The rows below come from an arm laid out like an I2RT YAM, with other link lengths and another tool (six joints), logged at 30 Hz.
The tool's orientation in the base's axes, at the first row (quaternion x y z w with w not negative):
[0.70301, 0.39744, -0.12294, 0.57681]
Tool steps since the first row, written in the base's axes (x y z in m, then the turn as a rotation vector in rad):
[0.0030, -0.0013, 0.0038, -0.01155, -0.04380, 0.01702]
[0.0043, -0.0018, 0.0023, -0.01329, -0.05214, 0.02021]
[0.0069, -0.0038, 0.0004, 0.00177, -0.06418, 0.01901]
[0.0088, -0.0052, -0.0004, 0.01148, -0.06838, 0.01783]
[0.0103, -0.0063, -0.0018, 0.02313, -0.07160, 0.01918]
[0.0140, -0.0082, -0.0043, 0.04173, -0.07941, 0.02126]
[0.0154, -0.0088, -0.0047, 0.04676, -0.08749, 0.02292]
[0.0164, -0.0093, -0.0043, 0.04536, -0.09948, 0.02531]
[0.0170, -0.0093, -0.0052, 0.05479, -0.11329, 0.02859]
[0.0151, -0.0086, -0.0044, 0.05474, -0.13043, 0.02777]
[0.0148, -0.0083, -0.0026, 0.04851, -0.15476, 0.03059]
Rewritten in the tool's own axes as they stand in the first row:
[-0.0010, 0.0048, 0.0009, -0.03656, 0.00487, 0.03132]
[0.0006, 0.0047, 0.0022, -0.04319, 0.00608, 0.03743]
[0.0027, 0.0052, 0.0053, -0.03761, 0.01600, 0.05304]
[0.0038, 0.0060, 0.0074, -0.03226, 0.02204, 0.05999]
[0.0052, 0.0061, 0.0092, -0.02684, 0.03122, 0.06583]
[0.0084, 0.0069, 0.0128, -0.01925, 0.04588, 0.07761]
[0.0094, 0.0076, 0.0138, -0.02038, 0.05074, 0.08588]
[0.0096, 0.0086, 0.0144, -0.02780, 0.05169, 0.09565]
[0.0105, 0.0084, 0.0149, -0.02947, 0.06090, 0.10990]
[0.0091, 0.0076, 0.0135, -0.03613, 0.06060, 0.12571]
[0.0079, 0.0087, 0.0126, -0.05213, 0.05870, 0.14518]

